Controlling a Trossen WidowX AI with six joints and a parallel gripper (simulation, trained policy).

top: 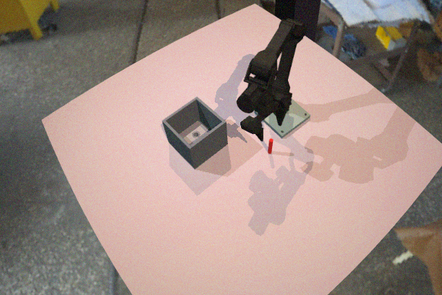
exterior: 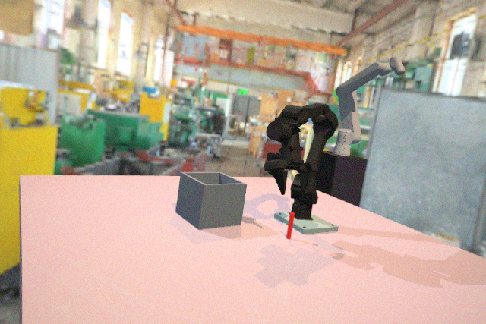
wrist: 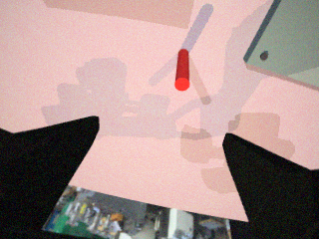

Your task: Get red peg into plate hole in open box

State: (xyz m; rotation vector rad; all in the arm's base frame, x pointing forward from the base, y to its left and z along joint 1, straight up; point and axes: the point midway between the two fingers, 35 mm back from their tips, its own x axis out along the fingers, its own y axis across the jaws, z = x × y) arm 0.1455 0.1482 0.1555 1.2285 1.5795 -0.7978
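Right now my gripper tip is 10 mm past the red peg, 10 mm to the left of it and 100 mm above it.
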